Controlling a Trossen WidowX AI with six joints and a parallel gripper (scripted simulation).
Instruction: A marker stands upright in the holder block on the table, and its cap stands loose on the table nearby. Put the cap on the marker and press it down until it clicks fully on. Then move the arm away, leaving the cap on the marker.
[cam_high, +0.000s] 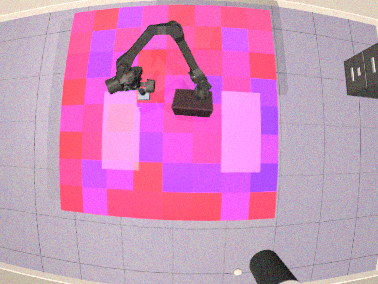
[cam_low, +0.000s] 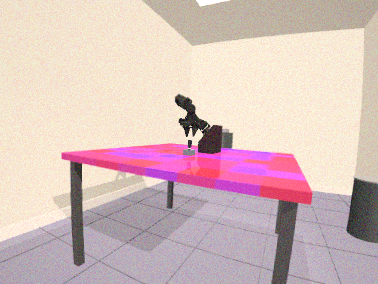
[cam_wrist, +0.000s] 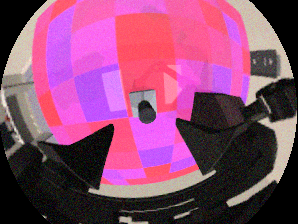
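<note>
My gripper tip is now 5 cm above the dark marker cap.
</note>
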